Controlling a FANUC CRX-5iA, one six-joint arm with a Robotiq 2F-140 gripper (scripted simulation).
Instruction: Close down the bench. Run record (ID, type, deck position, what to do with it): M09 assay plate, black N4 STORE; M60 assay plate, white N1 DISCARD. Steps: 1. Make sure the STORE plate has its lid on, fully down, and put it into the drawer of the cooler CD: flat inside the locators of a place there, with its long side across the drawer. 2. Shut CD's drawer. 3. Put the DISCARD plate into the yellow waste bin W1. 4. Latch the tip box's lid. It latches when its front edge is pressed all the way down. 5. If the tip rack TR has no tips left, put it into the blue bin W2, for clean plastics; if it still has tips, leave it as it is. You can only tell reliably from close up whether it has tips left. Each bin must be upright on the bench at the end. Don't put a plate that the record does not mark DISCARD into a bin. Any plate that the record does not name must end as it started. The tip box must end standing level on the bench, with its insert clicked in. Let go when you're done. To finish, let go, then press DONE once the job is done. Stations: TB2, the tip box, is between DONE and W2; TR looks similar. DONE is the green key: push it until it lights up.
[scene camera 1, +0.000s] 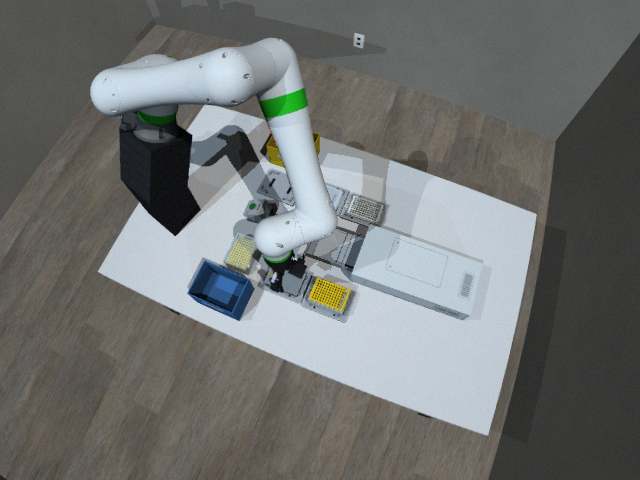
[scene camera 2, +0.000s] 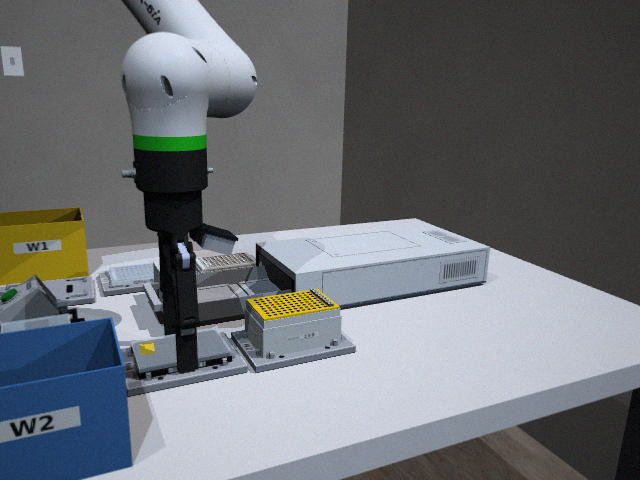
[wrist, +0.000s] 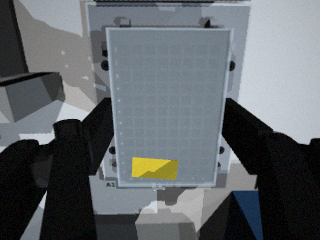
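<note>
Blue bin W2 (scene camera 2: 80, 419), my gripper (scene camera 2: 180, 353), white plate (scene camera 2: 216, 263). Yellow-topped tip rack TR (scene camera 2: 286, 323), cooler CD (scene camera 2: 355, 268). Deck nest (scene camera 1: 278, 190), cooler CD (scene camera 1: 397, 265). Blue bin W2 (scene camera 1: 214, 284), yellow-topped tip rack TR (scene camera 1: 331, 297). Yellow-topped tip rack TR out of frame in the wrist view. White plate out of frame in the wrist view.
</note>
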